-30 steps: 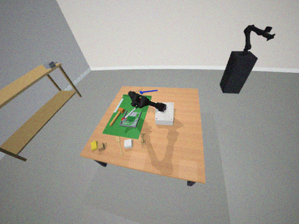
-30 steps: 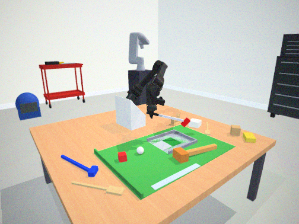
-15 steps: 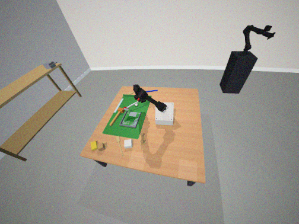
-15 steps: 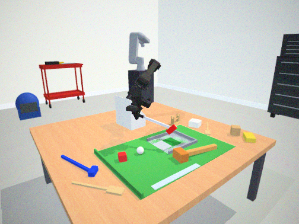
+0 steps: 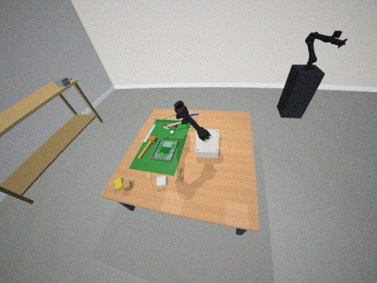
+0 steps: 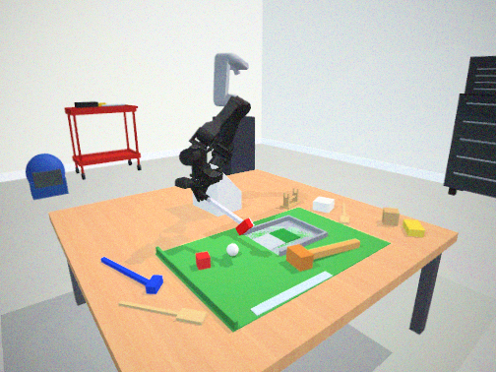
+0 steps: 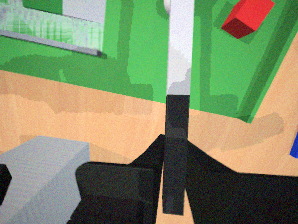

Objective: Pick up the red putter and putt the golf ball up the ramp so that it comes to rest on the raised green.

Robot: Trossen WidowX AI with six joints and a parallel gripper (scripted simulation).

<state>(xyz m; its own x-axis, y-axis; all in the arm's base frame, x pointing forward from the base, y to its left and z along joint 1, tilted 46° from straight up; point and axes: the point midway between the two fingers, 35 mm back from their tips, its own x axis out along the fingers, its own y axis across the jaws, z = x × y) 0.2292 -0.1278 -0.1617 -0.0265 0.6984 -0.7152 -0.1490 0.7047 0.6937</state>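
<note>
The red putter is 11 cm ahead of my gripper tip and 2 cm to the left of it. The rest, counted from my gripper tip: green mat (25 cm ahead, 16 cm to the left, 15 cm below); then white golf ball (18 cm ahead, 13 cm below, 1 cm to the left); then red cube (18 cm ahead, 13 cm below, 11 cm to the right).
</note>
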